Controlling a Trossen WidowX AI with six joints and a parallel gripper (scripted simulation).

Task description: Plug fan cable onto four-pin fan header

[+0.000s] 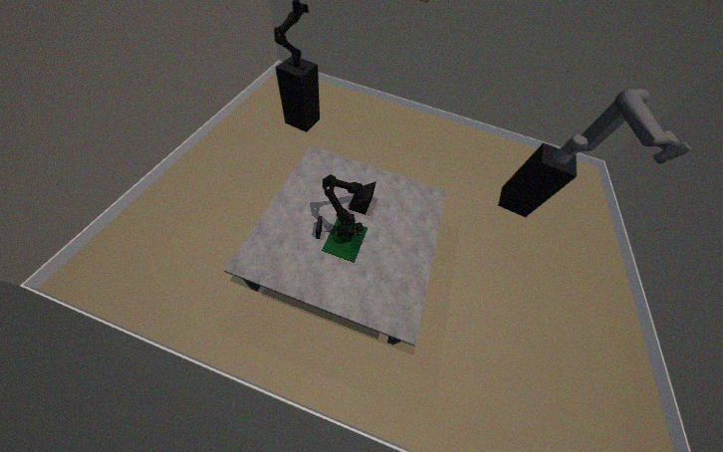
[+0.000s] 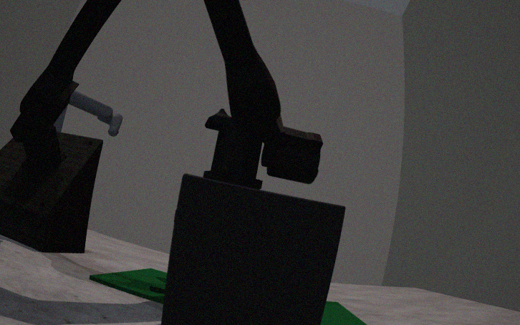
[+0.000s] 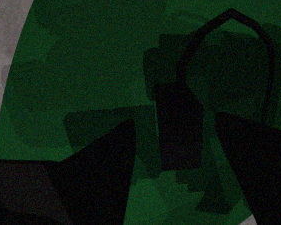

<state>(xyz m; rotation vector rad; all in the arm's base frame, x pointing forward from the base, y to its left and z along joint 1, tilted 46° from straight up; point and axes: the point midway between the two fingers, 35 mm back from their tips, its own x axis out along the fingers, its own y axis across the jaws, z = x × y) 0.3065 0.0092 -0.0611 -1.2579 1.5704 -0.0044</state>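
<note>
The green board is 3 cm below my gripper tip, 3 cm ahead of it and 1 cm to the right of it. Also, from my gripper tip: fan header: 8 cm to the right, 2 cm below, 2 cm ahead; then fan: 20 cm to the right, 7 cm ahead, 4 cm above; then dark fan plug: 1 cm above.
</note>
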